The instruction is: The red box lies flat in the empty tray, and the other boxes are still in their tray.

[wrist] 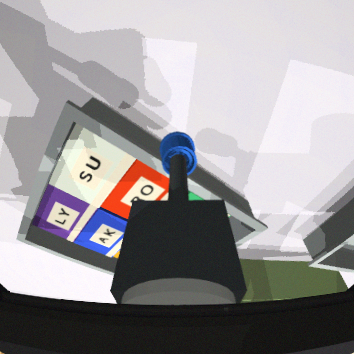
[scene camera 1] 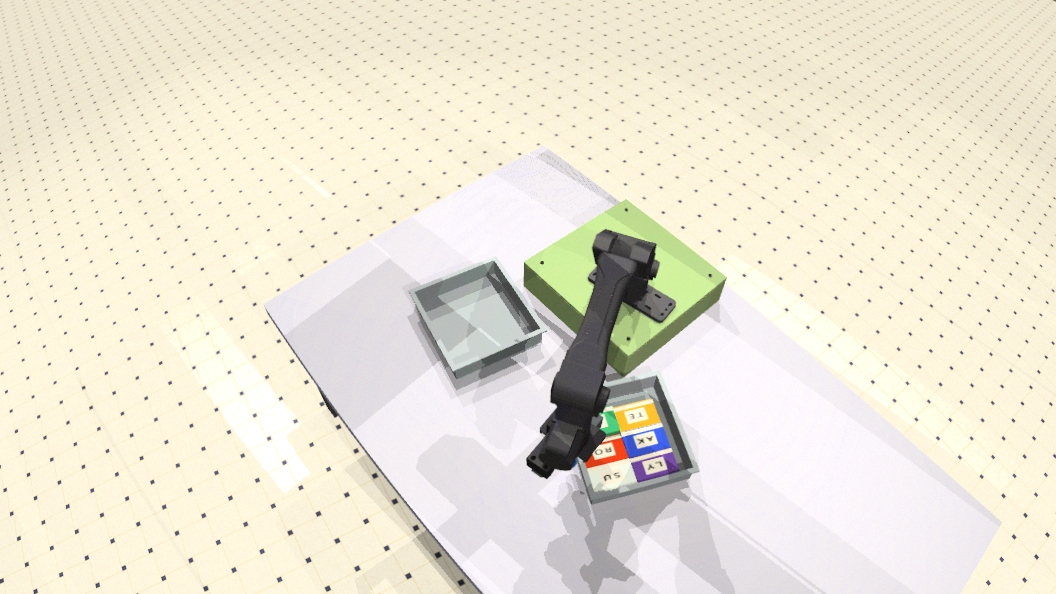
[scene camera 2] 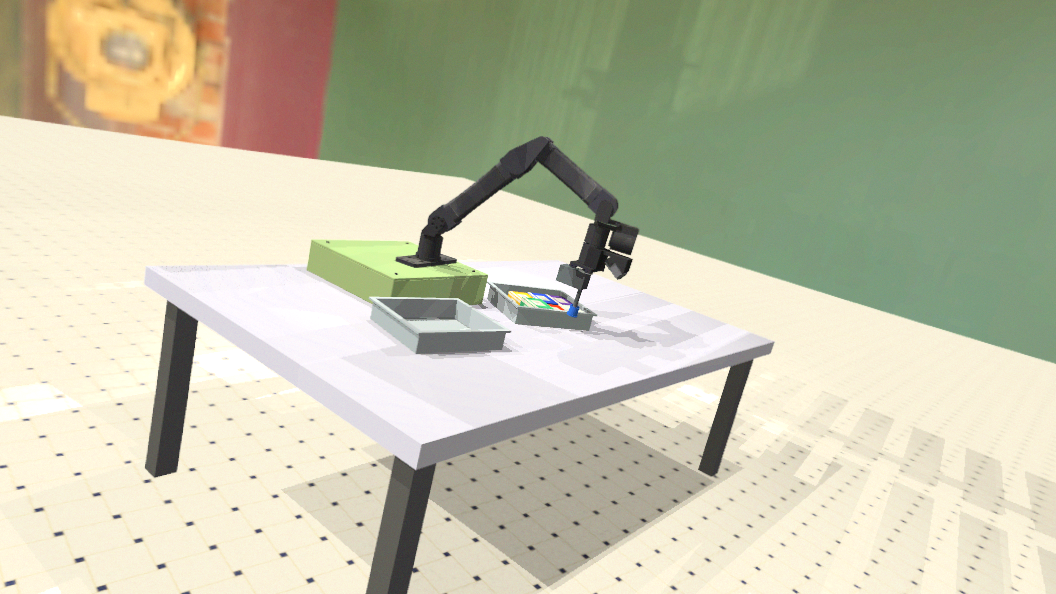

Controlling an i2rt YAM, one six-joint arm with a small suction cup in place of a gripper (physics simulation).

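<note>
Scene camera 2 shows me my suction cup (scene camera 2: pixel 572 311), and my suction cup carries nothing. In the wrist view there is my suction cup (wrist: pixel 176 139) again. Scene camera 1 shows my suction cup (scene camera 1: pixel 596 437) as well, and my suction cup is 0.14 m from the middle of a grey tray (scene camera 1: pixel 651 385). A grey tray (scene camera 1: pixel 477 316) rests on the table.
</note>
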